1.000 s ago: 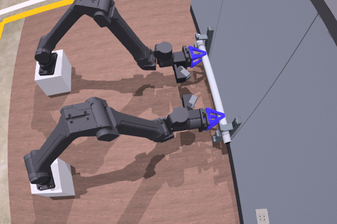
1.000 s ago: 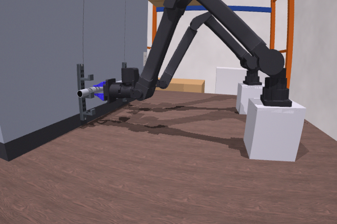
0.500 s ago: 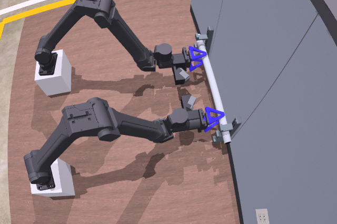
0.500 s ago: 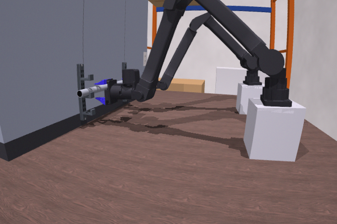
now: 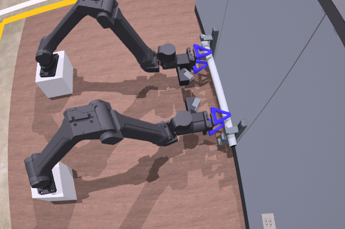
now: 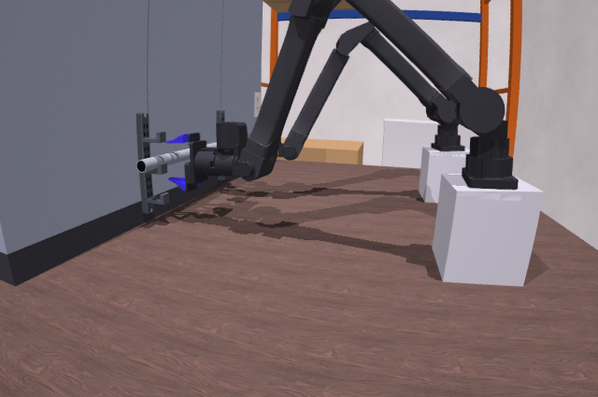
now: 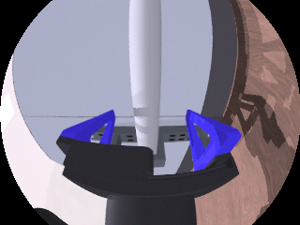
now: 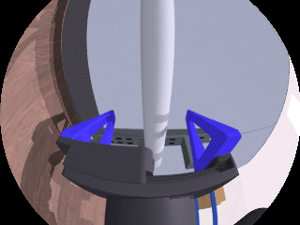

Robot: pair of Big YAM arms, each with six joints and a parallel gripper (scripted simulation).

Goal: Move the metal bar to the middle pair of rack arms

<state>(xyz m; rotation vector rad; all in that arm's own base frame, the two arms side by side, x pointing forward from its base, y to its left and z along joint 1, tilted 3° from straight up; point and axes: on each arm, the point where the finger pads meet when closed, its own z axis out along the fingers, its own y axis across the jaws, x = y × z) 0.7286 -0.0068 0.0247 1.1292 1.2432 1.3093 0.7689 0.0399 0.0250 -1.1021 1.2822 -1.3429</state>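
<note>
Right now my right hand is 14 cm to the right of the metal bar, 1 cm below it and 1 cm past it. Also, from my right hand: grey wall panel 30 cm above, 18 cm ahead, 12 cm to the left.
Now: left hand 10 mm short of the metal bar and 140 mm to the left of it. The rest, counted from my left hand: grey wall panel (200 mm ahead, 160 mm to the right, 300 mm above).
</note>
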